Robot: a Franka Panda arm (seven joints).
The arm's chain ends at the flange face. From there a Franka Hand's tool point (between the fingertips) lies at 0.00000 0.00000 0.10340 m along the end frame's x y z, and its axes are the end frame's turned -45 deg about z.
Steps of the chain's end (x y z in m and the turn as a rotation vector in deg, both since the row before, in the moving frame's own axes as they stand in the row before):
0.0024, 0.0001, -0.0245, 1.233, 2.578, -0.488
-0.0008, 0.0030, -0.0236, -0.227, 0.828, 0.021
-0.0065, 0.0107, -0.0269, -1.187, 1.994, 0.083
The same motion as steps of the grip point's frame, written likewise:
0.0065, 0.0035, -0.0246, -0.951, 2.695, -0.488
-0.0019, 0.0029, -0.0236, -0.746, 0.425, 0.021
-0.0111, 0.0070, -0.0270, -2.249, 0.571, 0.083

